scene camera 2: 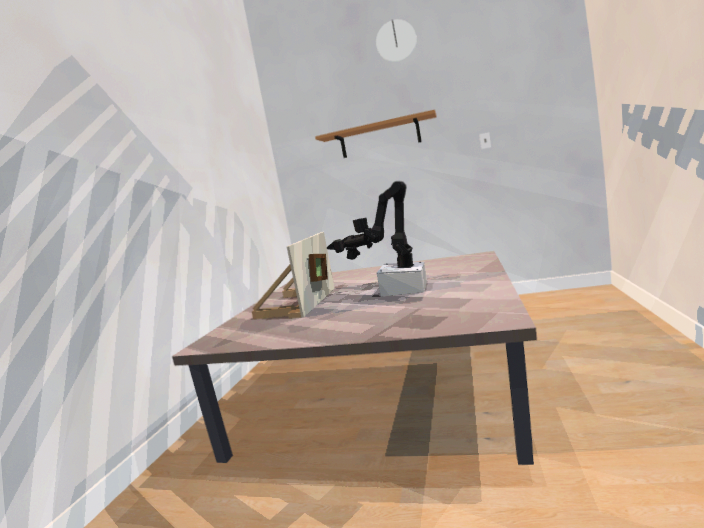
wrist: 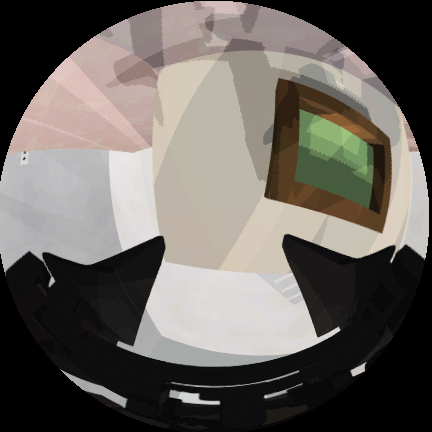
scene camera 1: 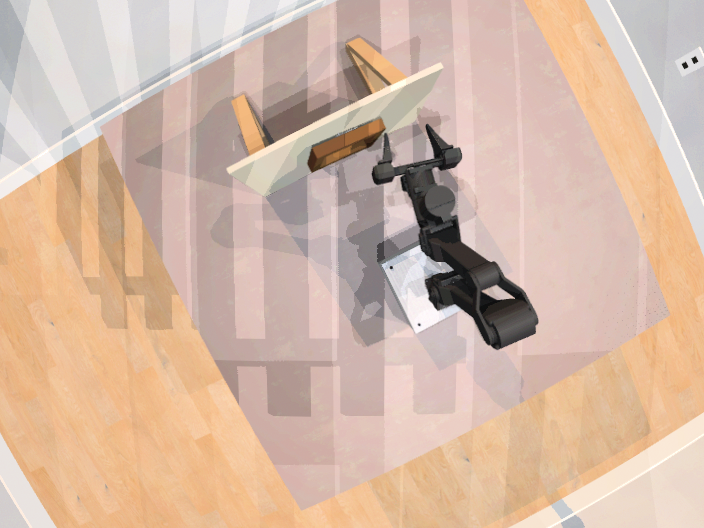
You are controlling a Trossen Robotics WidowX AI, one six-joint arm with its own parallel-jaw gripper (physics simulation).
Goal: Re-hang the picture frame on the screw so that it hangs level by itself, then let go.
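Seen in the pictures: gripper, fingertip midpoint: point(scene camera 2: 331, 246) point(wrist: 225, 241) point(scene camera 1: 406, 128); arm's base at its link origin: point(scene camera 2: 405, 266) point(scene camera 1: 439, 287).
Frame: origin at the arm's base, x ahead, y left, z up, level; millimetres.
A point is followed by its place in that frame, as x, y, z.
Observation:
The brown picture frame point(scene camera 1: 345, 145) @(376, 127, 127) point(scene camera 2: 312, 267) @(376, 206, 79) point(wrist: 327, 204) @(382, 86, 111) with a green picture is against the front of the pale upright board point(scene camera 1: 250, 176) @(376, 341, 128) point(scene camera 2: 299, 267) @(383, 304, 103) point(wrist: 210, 150) @(434, -21, 60). In the wrist view, where the table shows at the top, the frame slants against the board's nearby edge, so it looks tilted. The screw does not show. My gripper point(scene camera 1: 407, 130) @(369, -7, 136) point(scene camera 2: 329, 246) @(369, -7, 136) point(wrist: 225, 241) @(369, -7, 136) is open and empty. It is in front of the board, beyond the frame's right end in scene camera 1 and around the height of its upper edge in scene camera 2. It looks apart from the frame.
Wooden struts point(scene camera 1: 247, 125) @(520, 328, 44) point(scene camera 1: 375, 59) @(584, -17, 37) point(scene camera 2: 272, 290) @(521, 345, 20) prop the board from behind. The arm's white base block point(scene camera 1: 406, 287) @(28, 81, 4) point(scene camera 2: 400, 281) @(2, 107, -45) stands on the pinkish table point(scene camera 1: 295, 443) @(-328, 512, -105) point(scene camera 2: 454, 315) @(-282, 426, -105). A wall shelf point(scene camera 2: 375, 125) and a clock point(scene camera 2: 396, 48) are on the far wall.

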